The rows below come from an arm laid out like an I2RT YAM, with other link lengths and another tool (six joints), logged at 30 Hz.
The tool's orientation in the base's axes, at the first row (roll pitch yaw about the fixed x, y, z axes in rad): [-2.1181 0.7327 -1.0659]
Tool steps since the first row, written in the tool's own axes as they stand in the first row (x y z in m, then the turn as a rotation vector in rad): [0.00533 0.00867 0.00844 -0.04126 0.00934 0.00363]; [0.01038 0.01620 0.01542 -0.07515 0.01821 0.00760]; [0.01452 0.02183 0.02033 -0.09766 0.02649 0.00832]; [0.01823 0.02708 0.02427 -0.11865 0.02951 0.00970]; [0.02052 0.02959 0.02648 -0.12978 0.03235 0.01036]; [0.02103 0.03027 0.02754 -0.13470 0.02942 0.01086]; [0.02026 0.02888 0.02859 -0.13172 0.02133 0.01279]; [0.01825 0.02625 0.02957 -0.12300 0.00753 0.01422]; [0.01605 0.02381 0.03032 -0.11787 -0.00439 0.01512]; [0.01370 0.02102 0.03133 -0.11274 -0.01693 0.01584]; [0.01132 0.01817 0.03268 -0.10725 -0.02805 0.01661]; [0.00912 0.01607 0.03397 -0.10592 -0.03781 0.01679]
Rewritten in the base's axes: [0.00046 0.00474 -0.01233 -0.01957 0.03177 0.02026]; [0.00081 0.00833 -0.02319 -0.03595 0.05887 0.03577]; [0.00102 0.01056 -0.03143 -0.04968 0.07609 0.04529]; [0.00079 0.01228 -0.03877 -0.05864 0.09148 0.05688]; [0.00106 0.01300 -0.04275 -0.06434 0.09990 0.06226]; [0.00136 0.01360 -0.04394 -0.06368 0.10273 0.06722]; [0.00271 0.01451 -0.04294 -0.05557 0.10017 0.06962]; [0.00448 0.01586 -0.04031 -0.04150 0.09210 0.07199]; [0.00590 0.01723 -0.03758 -0.03042 0.08645 0.07578]; [0.00769 0.01879 -0.03463 -0.01898 0.08052 0.08003]; [0.00970 0.02060 -0.03175 -0.00842 0.07474 0.08312]; [0.01119 0.02244 -0.02944 -0.00070 0.07158 0.08835]
